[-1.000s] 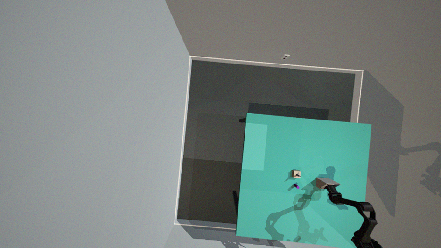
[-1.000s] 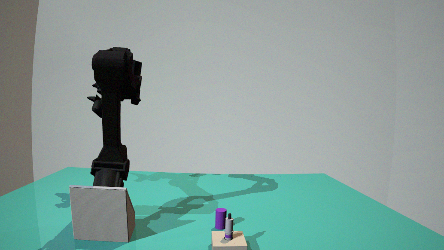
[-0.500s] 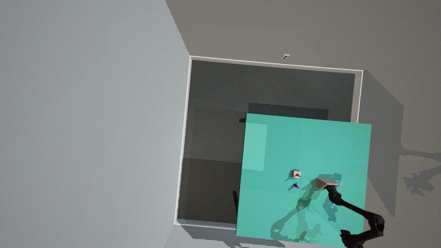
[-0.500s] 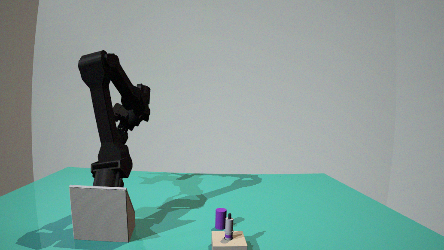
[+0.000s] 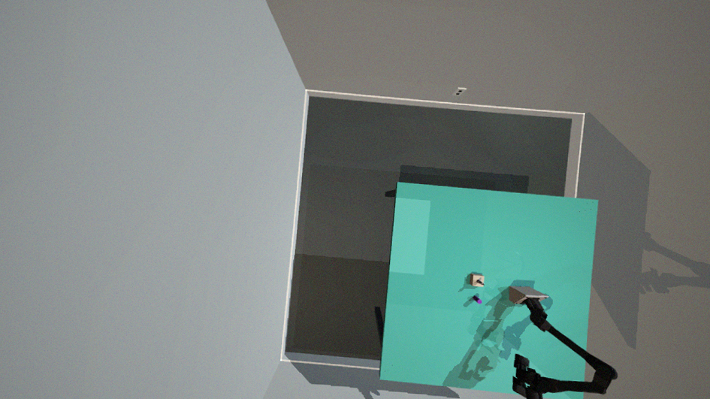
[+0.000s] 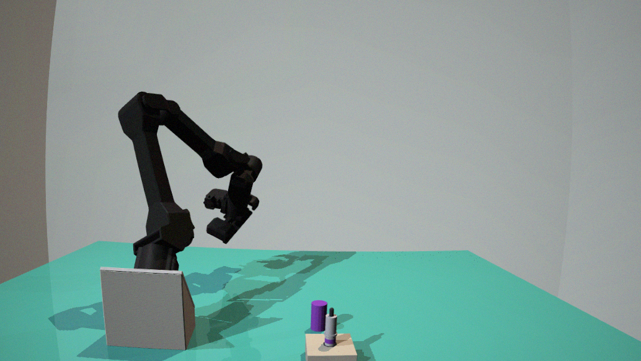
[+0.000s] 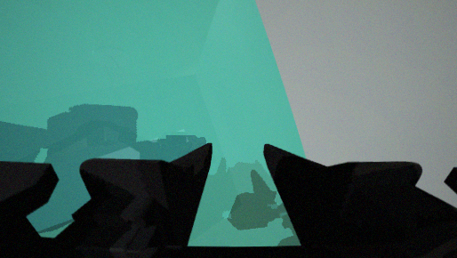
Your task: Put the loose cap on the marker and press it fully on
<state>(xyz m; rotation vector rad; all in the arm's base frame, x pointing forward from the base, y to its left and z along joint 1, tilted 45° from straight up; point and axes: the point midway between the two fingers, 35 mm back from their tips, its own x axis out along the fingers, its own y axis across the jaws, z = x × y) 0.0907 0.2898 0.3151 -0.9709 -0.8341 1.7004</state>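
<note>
Now: the purple cap 400 mm to the right of my gripper tip, 200 mm ahead of it and 50 mm below it.
</note>
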